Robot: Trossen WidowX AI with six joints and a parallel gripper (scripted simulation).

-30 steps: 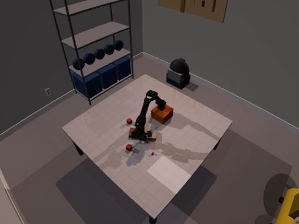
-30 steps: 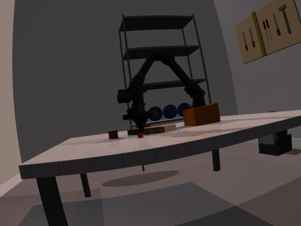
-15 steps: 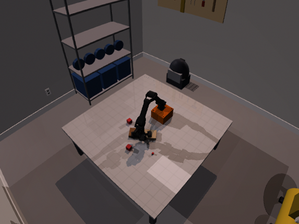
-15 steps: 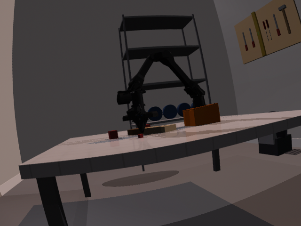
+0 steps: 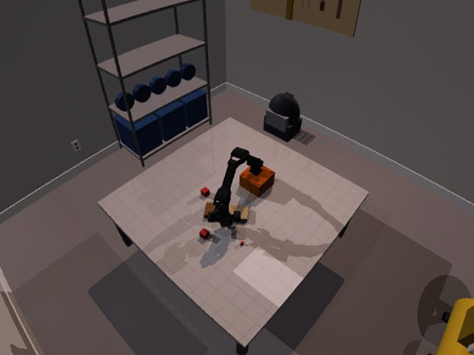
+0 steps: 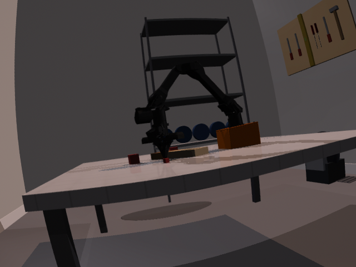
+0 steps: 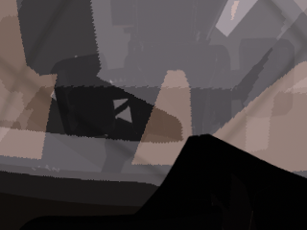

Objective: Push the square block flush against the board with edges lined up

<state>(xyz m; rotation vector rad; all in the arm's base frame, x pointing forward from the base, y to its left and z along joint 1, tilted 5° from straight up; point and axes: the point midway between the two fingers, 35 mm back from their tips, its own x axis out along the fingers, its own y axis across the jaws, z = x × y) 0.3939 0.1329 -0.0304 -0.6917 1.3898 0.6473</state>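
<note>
My gripper tip is now 100 mm past the flat wooden board, 20 mm to the left of it and 10 mm below it. Also, from my gripper tip: square block 120 mm to the right, 20 mm behind, 10 mm above; tiny red cube 160 mm to the left, 10 mm ahead.
</note>
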